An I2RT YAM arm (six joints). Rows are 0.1 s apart.
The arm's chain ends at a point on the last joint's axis. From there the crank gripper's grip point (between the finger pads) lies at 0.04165 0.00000 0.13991 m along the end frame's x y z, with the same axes.
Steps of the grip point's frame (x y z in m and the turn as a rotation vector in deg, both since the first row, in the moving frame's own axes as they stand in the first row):
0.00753 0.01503 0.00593 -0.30 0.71 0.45
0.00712 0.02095 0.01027 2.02 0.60 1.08
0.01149 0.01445 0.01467 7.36 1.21 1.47
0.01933 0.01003 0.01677 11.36 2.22 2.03
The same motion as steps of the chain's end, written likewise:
0.00580 0.01396 0.00646 -0.30 0.71 0.45
0.00562 0.02507 0.01079 2.02 0.60 1.08
0.00834 0.03121 0.01666 7.36 1.21 1.47
0.01351 0.03586 0.02107 11.36 2.22 2.03

